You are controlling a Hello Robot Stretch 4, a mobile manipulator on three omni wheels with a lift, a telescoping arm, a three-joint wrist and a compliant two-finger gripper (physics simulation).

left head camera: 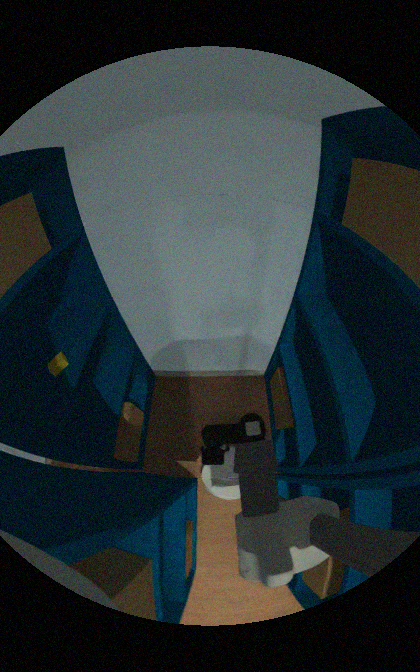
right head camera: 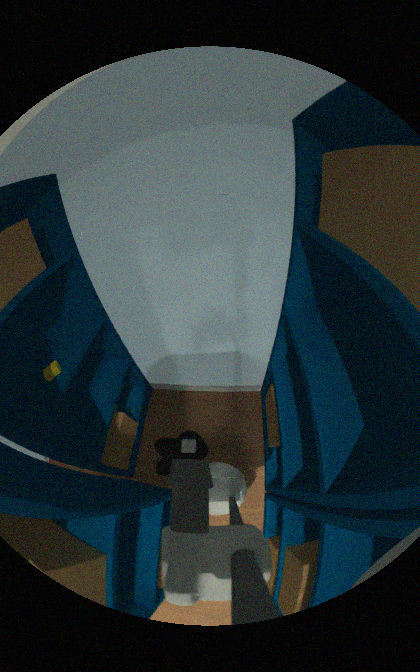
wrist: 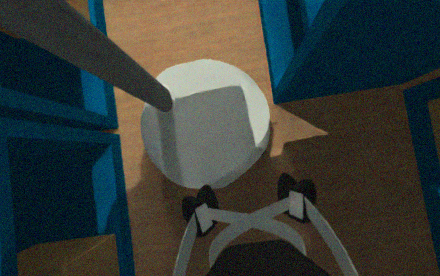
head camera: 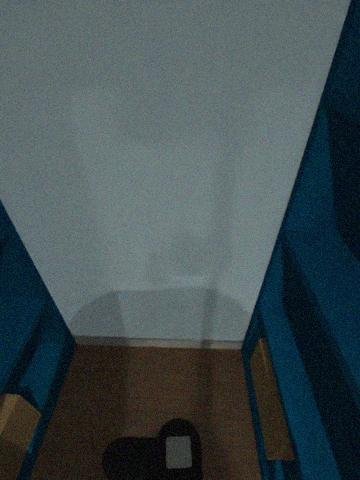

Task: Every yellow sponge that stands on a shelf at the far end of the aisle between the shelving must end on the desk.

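Seen in the pictures: gripper, fingertip midpoint: (wrist: pixel 246 194); robot's base, link origin: (wrist: pixel 209 127).
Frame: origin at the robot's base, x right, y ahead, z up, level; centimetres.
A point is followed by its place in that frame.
Note:
A small yellow sponge (left head camera: pixel 58 364) (right head camera: pixel 52 370) stands on a shelf of the dark blue shelving on the left, near the far wall. It does not show in the head view or the wrist view. My gripper (wrist: pixel 246 194) {x -8.8, y 15.5, z 71.9 cm} is open and empty in the wrist view, its two dark fingertips apart above the wooden floor beside my round white base. The fingers are hidden in the head views, where the dark wrist (head camera: pixel 177 450) {x -0.1, y 16.4, z 114.4 cm} (left head camera: pixel 232 432) (right head camera: pixel 182 445) shows low in the aisle, well to the right of the sponge. The desk does not show in any view.
Blue shelving stands close on both sides, and a pale wall (head camera: pixel 165 200) {x -1.8, y 90.1, z 105.5 cm} (left head camera: pixel 210 280) (right head camera: pixel 205 290) closes the aisle. Cardboard boxes sit low on the left (head camera: pixel 17 425) {x -69.7, y 43.2, z 22.7 cm} and right (head camera: pixel 270 405) {x 41.4, y 44.7, z 27.4 cm}. My round white base (wrist: pixel 207 75) {x -4.5, y -13.6, z 18.6 cm} is between the shelf units.

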